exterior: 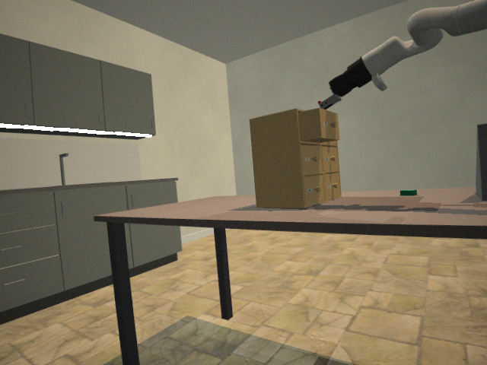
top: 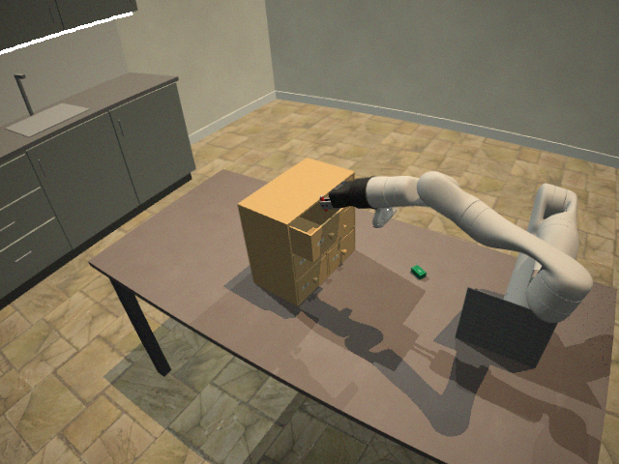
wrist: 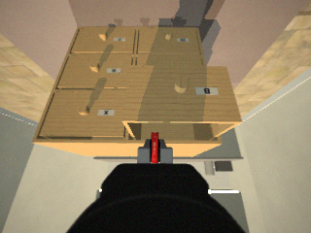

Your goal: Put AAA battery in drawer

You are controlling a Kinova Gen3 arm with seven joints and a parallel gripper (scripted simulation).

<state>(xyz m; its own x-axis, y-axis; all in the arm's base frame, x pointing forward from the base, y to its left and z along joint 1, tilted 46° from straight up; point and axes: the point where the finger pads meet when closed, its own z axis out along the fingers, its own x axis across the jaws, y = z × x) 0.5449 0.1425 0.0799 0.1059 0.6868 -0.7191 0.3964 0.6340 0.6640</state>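
Now: hand 1 cm short of the red AAA battery. Also, from my hand: green block: 32 cm below, 20 cm to the right, 20 cm behind.
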